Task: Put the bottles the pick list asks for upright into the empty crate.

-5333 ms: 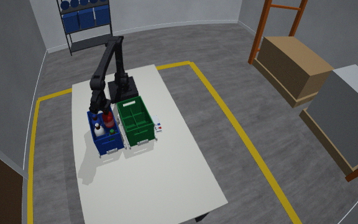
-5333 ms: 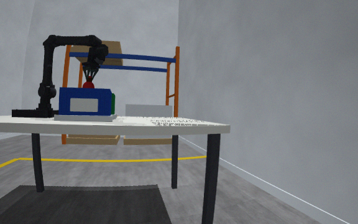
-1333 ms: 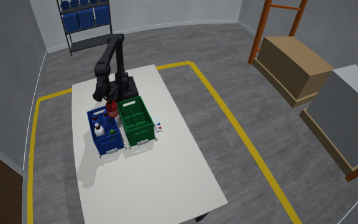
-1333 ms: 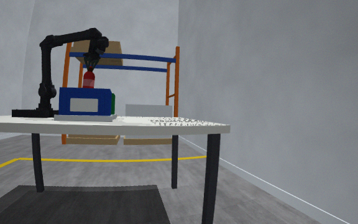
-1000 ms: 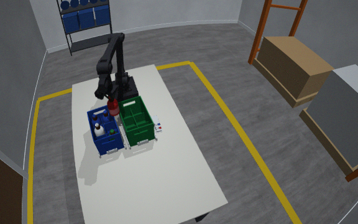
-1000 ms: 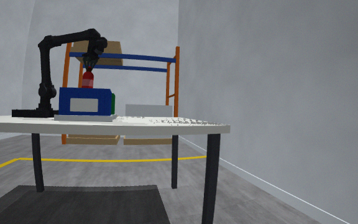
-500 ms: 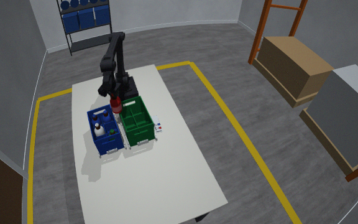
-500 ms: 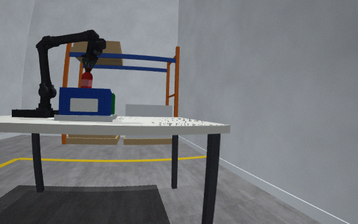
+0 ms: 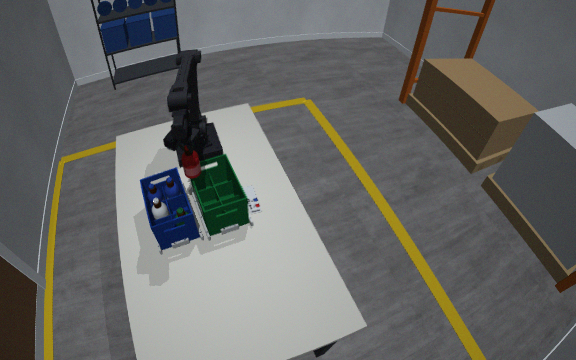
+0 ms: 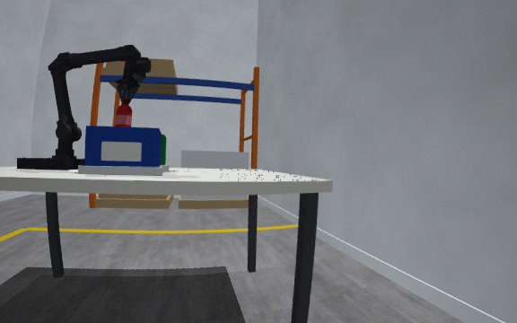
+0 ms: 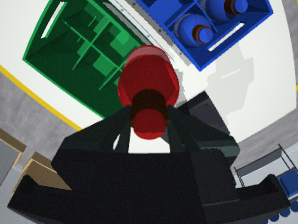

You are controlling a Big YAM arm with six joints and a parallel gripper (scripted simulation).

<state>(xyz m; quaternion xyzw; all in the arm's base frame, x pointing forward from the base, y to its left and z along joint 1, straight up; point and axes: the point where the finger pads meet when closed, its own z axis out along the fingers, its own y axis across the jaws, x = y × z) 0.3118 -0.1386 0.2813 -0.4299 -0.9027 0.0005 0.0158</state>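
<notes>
The red bottle lies 60 mm below my hand. Also, from my hand: blue crate 250 mm below, 150 mm to the right, 30 mm ahead; green crate 250 mm below, 70 mm to the left, 70 mm ahead; blue bottle 240 mm below, 100 mm to the right, 50 mm behind.
</notes>
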